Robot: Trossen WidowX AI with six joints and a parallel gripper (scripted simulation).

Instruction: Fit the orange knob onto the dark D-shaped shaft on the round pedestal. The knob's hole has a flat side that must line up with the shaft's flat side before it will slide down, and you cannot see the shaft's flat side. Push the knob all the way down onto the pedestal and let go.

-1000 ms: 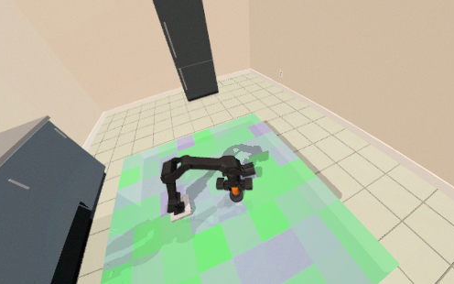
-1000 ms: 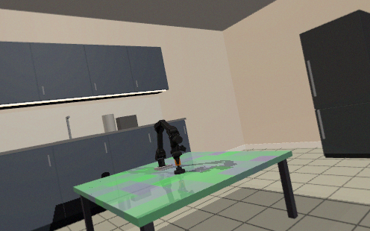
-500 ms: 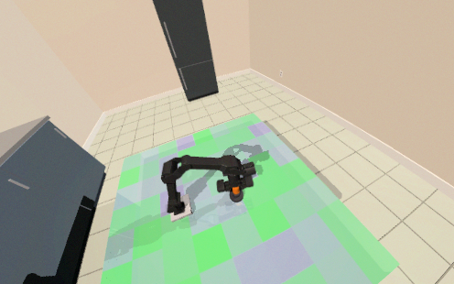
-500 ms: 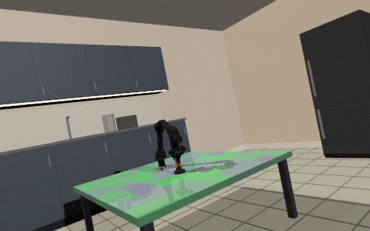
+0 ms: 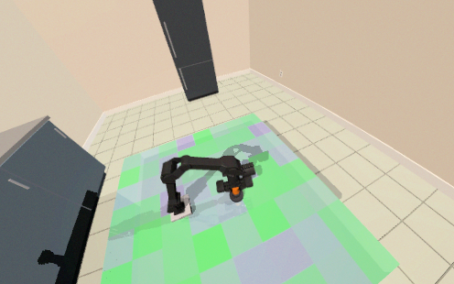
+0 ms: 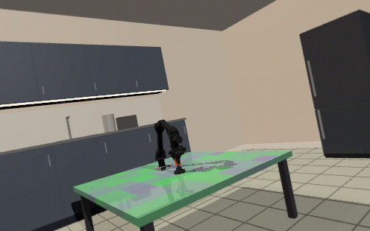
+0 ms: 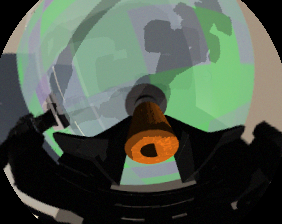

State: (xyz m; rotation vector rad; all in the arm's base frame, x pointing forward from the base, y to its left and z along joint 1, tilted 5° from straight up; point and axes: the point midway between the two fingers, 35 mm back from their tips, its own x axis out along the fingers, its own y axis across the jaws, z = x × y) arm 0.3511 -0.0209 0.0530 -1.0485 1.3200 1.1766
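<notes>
Now: the orange knob 2 cm above my gripper tip. From my gripper tip the other things lie so: dark round pedestal 4 cm below.
</notes>
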